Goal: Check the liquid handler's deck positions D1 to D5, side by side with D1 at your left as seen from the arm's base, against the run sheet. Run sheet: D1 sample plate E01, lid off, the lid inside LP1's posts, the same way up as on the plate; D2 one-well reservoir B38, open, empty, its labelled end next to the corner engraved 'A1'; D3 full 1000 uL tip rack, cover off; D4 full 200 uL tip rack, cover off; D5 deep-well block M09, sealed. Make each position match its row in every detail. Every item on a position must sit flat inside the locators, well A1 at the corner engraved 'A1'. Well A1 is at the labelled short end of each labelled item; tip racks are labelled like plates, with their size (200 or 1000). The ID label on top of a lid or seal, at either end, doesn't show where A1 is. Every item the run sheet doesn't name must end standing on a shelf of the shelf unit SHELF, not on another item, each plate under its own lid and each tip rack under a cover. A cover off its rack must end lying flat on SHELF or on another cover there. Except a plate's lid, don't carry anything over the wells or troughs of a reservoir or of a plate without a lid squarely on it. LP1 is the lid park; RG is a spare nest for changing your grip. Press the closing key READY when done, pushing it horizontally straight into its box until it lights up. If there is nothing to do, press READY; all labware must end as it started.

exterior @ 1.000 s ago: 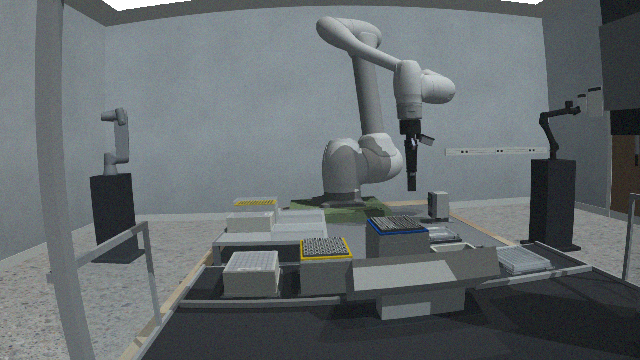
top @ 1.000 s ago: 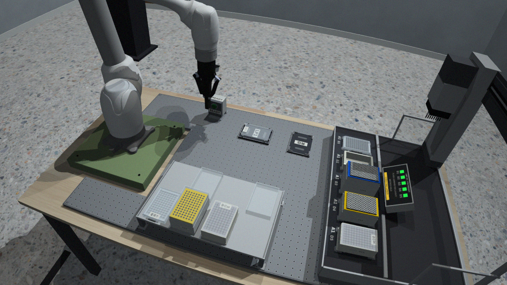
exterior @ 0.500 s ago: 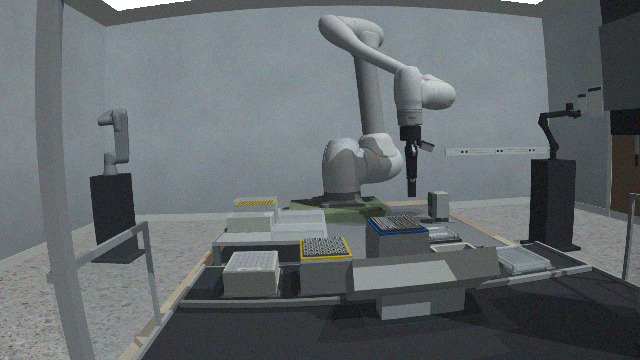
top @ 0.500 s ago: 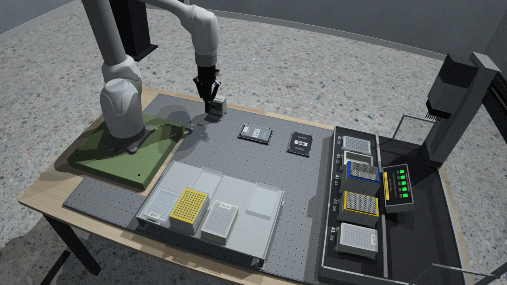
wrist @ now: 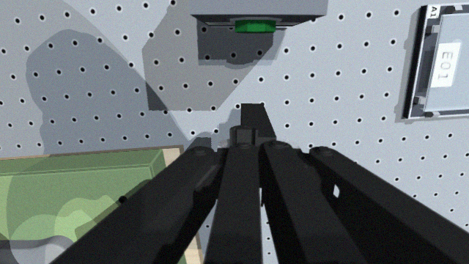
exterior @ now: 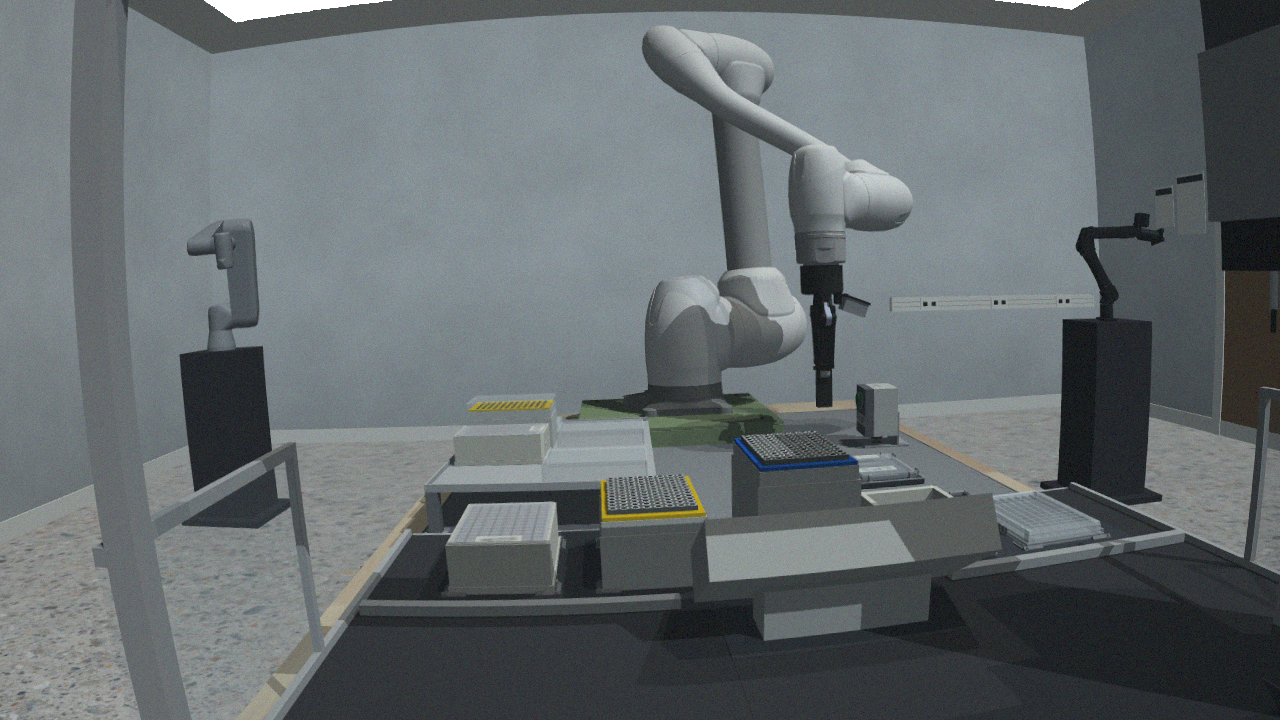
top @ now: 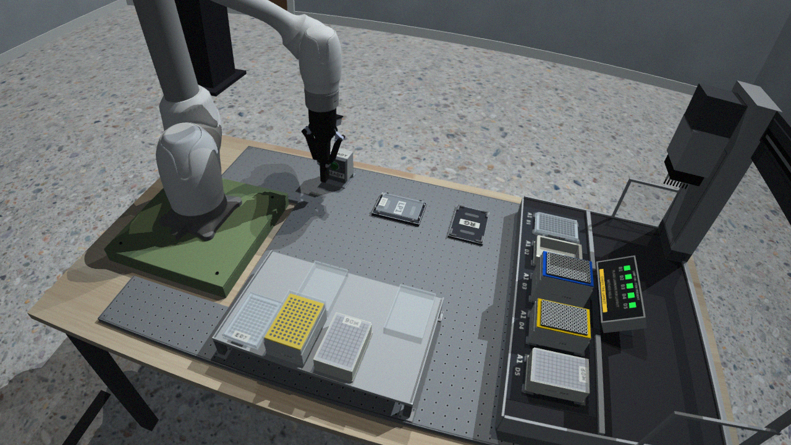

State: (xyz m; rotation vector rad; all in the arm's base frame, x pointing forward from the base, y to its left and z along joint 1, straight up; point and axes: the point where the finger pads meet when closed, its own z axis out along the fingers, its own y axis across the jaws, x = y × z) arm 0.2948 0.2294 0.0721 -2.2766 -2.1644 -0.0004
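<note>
Now: hand 80 mm to the right of the ready box and 40 mm above it. The rest, counted from my hand: clear lid labelled E01 (230 mm ahead, 90 mm below, 30 mm to the left); shelf (450 mm to the right, 210 mm ahead, 50 mm below); clear sample plate (690 mm ahead, 50 mm to the left, 40 mm below).
</note>
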